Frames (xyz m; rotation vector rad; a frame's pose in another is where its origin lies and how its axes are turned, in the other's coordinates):
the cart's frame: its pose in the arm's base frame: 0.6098 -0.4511 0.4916 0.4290 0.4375 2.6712
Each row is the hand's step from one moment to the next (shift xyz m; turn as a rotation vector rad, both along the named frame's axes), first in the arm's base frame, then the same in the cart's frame.
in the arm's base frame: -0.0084 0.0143 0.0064 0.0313 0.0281 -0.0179
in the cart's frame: 0.0149 -0.0074 0.0062 -0.0194 -0.0413 0.0016
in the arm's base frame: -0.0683 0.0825 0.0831 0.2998 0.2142 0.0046
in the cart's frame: 0.1142 -0.0193 0.0705 -0.1691 -0.2847 0.1616
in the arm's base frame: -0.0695 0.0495 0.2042 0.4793 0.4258 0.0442
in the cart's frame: 0.1290 0.0535 0.1717 -0.2261 -0.5146 0.3115
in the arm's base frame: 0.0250 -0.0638 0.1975 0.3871 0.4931 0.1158
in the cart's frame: -0.0036 0.1184 0.1723 -0.1002 -0.5169 0.3595
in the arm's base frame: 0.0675 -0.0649 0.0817 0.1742 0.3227 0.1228
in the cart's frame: -0.0679 0.0635 0.0824 0.0144 -0.2950 0.2496
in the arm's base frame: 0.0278 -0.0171 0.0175 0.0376 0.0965 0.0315
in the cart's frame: -0.0276 0.0120 0.0216 0.0158 -0.0853 0.0648
